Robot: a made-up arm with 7 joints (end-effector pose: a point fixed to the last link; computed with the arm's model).
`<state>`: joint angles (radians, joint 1 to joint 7).
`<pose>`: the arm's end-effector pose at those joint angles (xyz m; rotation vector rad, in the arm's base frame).
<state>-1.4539 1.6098 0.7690 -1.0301 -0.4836 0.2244 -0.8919</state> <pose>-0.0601 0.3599 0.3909 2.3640 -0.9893 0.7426</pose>
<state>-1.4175 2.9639 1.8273 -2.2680 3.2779 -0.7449 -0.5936</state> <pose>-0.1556 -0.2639 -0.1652 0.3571 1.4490 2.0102</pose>
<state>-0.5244 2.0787 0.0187 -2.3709 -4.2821 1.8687 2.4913</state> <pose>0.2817 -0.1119 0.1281 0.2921 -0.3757 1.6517</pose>
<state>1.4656 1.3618 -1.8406 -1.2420 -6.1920 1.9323 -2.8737</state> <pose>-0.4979 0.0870 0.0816 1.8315 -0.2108 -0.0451</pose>
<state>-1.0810 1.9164 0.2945 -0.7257 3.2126 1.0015 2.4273</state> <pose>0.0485 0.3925 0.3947 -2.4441 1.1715 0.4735</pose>
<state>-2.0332 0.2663 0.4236 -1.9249 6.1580 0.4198 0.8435</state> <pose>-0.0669 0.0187 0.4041 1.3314 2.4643 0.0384</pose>
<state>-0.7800 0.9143 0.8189 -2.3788 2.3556 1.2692 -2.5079</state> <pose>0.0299 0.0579 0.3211 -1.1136 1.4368 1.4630</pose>
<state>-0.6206 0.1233 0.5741 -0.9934 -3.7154 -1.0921 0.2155</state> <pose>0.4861 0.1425 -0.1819 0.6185 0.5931 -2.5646</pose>
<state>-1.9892 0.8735 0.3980 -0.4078 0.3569 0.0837 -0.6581</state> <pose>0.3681 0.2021 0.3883 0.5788 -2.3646 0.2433</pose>
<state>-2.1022 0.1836 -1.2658 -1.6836 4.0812 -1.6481 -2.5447</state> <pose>0.0407 -0.4482 0.0143 0.5827 -1.0098 -1.2934</pose>
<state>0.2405 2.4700 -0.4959 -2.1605 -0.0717 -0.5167 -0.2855</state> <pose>0.2796 0.1666 -0.1715 0.1879 -0.5352 -2.6771</pose>
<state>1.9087 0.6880 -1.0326 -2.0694 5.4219 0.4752 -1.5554</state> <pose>-0.2034 -0.2319 -0.2294 -0.5472 -0.2909 -2.3390</pose>
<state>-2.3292 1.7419 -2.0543 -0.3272 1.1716 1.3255 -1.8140</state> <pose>0.1682 0.4747 0.2739 0.8055 0.2632 -0.6627</pose>
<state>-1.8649 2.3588 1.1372 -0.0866 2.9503 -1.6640 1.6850</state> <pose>-0.2396 0.5080 0.1111 0.3572 -1.3204 0.3311</pose>
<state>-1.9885 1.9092 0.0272 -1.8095 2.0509 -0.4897 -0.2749</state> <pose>-0.1739 0.0035 0.3930 0.4900 2.2200 0.5284</pose>
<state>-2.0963 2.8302 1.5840 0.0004 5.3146 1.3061 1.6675</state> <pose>-0.3755 0.4224 -0.0776 1.2709 0.5499 -1.7135</pose>
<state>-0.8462 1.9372 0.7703 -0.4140 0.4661 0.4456 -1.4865</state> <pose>-0.0133 0.4733 0.3206 1.8378 -0.6497 0.1920</pose>
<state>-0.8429 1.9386 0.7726 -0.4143 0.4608 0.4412 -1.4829</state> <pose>-0.0137 0.4729 0.3212 1.8439 -0.6460 0.1945</pose>
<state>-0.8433 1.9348 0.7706 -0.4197 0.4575 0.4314 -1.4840</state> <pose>-0.0120 0.4724 0.3217 1.8565 -0.6425 0.1915</pose>
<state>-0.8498 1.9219 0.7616 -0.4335 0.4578 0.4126 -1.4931</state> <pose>-0.0065 0.4720 0.3219 1.8796 -0.6398 0.1791</pose>
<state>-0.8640 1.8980 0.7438 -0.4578 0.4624 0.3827 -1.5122</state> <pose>0.0036 0.4712 0.3220 1.9161 -0.6385 0.1555</pose>
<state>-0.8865 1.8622 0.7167 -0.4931 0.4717 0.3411 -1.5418</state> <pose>0.0193 0.4694 0.3222 1.9669 -0.6405 0.1205</pose>
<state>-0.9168 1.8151 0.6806 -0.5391 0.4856 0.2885 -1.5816</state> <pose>0.0405 0.4656 0.3228 2.0320 -0.6476 0.0758</pose>
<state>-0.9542 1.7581 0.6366 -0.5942 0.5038 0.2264 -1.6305</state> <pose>0.0669 0.4587 0.3243 2.1100 -0.6625 0.0252</pose>
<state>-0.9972 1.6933 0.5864 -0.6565 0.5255 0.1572 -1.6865</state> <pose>0.0976 0.4472 0.3272 2.1989 -0.6878 -0.0261</pose>
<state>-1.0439 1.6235 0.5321 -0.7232 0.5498 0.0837 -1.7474</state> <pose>0.1306 0.4304 0.3317 2.2953 -0.7249 -0.0720</pose>
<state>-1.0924 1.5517 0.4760 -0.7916 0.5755 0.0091 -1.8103</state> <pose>0.1638 0.4079 0.3379 2.3949 -0.7743 -0.1062</pose>
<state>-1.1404 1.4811 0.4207 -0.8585 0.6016 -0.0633 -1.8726</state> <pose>0.1947 0.3807 0.3453 2.4920 -0.8341 -0.1246</pose>
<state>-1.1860 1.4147 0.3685 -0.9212 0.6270 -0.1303 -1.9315</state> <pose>0.2213 0.3503 0.3534 2.5812 -0.9011 -0.1259</pose>
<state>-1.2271 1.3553 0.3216 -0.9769 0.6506 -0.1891 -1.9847</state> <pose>0.2424 0.3194 0.3613 2.6573 -0.9696 -0.1127</pose>
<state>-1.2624 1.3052 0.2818 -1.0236 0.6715 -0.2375 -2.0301</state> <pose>0.2578 0.2907 0.3684 2.7173 -1.0341 -0.0902</pose>
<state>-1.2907 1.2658 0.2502 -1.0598 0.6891 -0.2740 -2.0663</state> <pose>0.2681 0.2666 0.3741 2.7601 -1.0892 -0.0657</pose>
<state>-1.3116 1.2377 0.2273 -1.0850 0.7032 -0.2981 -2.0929</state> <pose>0.2744 0.2486 0.3782 2.7867 -1.1309 -0.0455</pose>
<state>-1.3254 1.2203 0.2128 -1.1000 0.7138 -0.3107 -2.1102</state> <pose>0.2779 0.2372 0.3809 2.7999 -1.1585 -0.0331</pose>
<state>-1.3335 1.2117 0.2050 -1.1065 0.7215 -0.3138 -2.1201</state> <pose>0.2794 0.2315 0.3823 2.8029 -1.1730 -0.0292</pose>
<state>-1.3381 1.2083 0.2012 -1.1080 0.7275 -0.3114 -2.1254</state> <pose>0.2800 0.2292 0.3830 2.8002 -1.1800 -0.0308</pose>
